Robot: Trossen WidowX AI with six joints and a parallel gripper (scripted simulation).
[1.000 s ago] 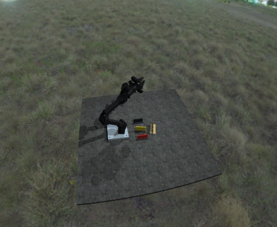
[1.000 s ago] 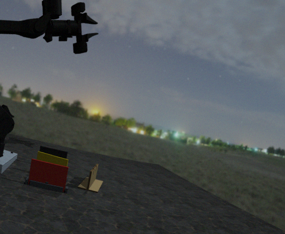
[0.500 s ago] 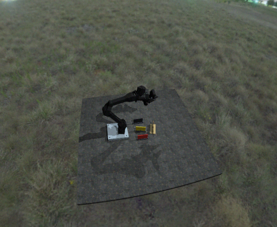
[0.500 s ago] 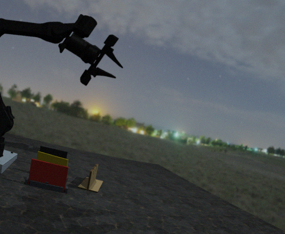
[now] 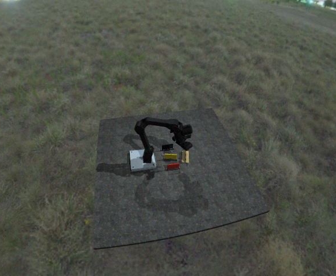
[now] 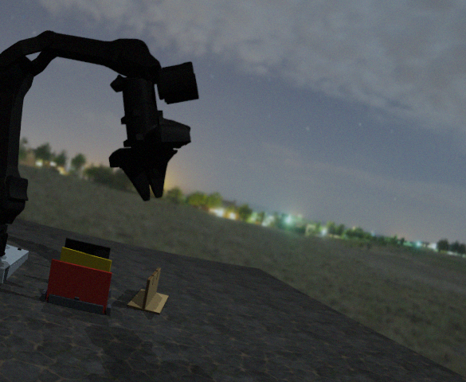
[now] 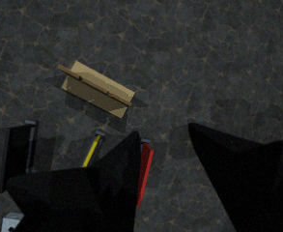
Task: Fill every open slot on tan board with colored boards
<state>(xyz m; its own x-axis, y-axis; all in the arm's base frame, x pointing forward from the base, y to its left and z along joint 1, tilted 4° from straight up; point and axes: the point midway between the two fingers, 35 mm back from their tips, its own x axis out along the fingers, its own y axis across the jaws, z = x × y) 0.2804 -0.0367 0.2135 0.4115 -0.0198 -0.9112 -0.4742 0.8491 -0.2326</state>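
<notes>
My gripper tip is now 170 mm above the red board, 90 mm past it and 50 mm to the left of it. Also, from my gripper tip: dark board 170 mm to the left, 170 mm below, 130 mm behind; tan board 170 mm below, 80 mm to the left, 30 mm ahead; yellow board 170 mm below, 100 mm behind, 50 mm to the left.
</notes>
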